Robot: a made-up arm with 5 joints.
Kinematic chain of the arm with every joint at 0, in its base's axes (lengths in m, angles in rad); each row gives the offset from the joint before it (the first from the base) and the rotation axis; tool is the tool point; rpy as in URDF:
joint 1: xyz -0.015 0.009 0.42 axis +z
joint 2: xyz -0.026 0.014 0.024 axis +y
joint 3: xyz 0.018 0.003 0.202 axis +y
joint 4: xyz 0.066 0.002 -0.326 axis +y
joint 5: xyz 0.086 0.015 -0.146 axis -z
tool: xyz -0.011 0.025 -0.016 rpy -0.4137 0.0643 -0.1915
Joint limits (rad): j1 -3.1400..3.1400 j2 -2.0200..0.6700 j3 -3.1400..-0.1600 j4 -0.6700..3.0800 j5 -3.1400..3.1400
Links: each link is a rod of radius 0.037 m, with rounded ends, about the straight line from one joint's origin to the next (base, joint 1, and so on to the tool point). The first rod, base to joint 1, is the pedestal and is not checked.
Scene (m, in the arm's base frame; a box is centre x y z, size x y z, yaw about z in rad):
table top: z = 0
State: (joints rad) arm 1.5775 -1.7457 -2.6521 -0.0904 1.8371
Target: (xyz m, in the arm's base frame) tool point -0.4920 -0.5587 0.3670
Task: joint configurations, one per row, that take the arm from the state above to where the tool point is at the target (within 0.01 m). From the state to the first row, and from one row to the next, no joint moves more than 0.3 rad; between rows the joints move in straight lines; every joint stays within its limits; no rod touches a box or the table.
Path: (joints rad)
1: 1.3597 -1.7539 -2.6581 -0.0843 1.8292
2: 1.1419 -1.7622 -2.6641 -0.0782 1.8214
3: 0.9242 -1.7704 -2.6701 -0.0722 1.8135

